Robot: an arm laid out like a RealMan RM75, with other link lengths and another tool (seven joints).
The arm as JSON. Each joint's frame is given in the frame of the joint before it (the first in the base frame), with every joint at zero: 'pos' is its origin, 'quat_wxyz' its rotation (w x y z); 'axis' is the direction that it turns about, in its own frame. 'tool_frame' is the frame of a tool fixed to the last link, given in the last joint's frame.
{
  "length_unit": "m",
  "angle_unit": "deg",
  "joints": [
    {
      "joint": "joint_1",
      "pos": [
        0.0,
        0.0,
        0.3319
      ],
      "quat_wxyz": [
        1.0,
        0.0,
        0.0,
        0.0
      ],
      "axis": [
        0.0,
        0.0,
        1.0
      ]
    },
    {
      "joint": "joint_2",
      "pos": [
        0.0,
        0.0,
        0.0
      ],
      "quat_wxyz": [
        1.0,
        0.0,
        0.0,
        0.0
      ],
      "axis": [
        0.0,
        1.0,
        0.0
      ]
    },
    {
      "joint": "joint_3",
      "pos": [
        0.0,
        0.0,
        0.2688
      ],
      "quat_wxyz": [
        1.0,
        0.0,
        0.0,
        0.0
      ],
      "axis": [
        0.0,
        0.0,
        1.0
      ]
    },
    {
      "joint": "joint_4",
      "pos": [
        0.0,
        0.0,
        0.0
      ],
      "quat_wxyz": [
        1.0,
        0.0,
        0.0,
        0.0
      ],
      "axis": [
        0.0,
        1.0,
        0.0
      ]
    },
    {
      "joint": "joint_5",
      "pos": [
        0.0,
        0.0,
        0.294
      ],
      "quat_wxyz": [
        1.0,
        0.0,
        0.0,
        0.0
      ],
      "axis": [
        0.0,
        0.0,
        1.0
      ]
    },
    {
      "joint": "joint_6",
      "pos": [
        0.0,
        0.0,
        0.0
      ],
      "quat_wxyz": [
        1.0,
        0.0,
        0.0,
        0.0
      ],
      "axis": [
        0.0,
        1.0,
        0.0
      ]
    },
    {
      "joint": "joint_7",
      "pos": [
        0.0,
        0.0,
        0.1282
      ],
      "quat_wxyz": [
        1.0,
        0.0,
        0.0,
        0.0
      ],
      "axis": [
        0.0,
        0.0,
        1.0
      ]
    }
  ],
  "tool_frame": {
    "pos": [
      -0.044,
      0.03,
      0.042
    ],
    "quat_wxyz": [
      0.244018,
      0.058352,
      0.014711,
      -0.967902
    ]
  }
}
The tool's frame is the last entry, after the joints.
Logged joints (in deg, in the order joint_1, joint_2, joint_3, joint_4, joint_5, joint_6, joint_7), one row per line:
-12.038, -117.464, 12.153, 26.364, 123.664, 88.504, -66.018
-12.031, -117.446, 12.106, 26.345, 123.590, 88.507, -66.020
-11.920, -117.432, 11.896, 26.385, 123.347, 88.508, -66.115
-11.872, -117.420, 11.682, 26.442, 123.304, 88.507, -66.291
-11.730, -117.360, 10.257, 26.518, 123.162, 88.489, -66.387
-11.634, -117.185, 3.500, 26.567, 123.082, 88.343, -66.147
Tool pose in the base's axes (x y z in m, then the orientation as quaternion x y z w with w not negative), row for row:
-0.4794, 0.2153, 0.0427, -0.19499, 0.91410, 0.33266, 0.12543
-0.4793, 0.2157, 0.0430, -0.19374, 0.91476, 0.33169, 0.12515
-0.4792, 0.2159, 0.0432, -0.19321, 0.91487, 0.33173, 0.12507
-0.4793, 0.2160, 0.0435, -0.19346, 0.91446, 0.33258, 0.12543
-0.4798, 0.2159, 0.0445, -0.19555, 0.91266, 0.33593, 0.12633
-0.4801, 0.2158, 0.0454, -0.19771, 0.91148, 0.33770, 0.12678
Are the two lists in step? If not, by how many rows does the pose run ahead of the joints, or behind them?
The pose runs 2 rows behind the joints: the pose in row i belongs to the joints in row i - 2.
